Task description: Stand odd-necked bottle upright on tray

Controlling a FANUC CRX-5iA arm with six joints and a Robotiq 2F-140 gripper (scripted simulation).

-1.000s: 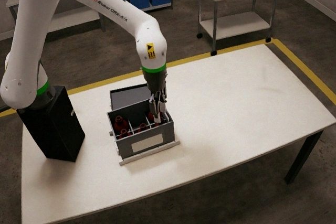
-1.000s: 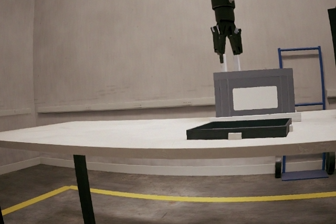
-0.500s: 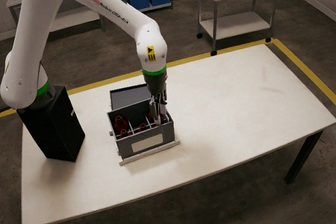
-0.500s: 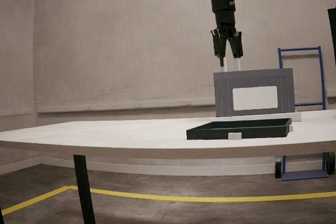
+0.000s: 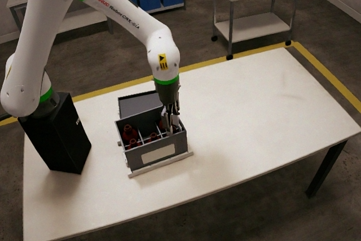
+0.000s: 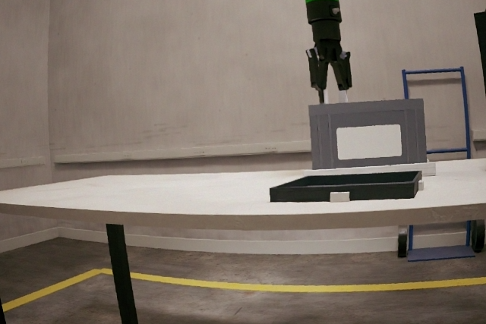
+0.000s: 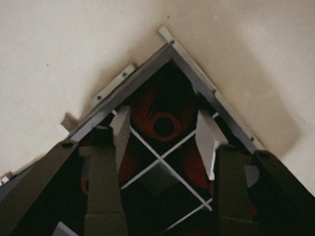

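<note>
My gripper is now 100 mm above the crate, 90 mm past it and 60 mm to the right of it. Also, from my hand: dark tray (340 mm to the left, 170 mm below, 20 mm behind); bottle (170 mm behind, 110 mm to the left, 90 mm below).
</note>
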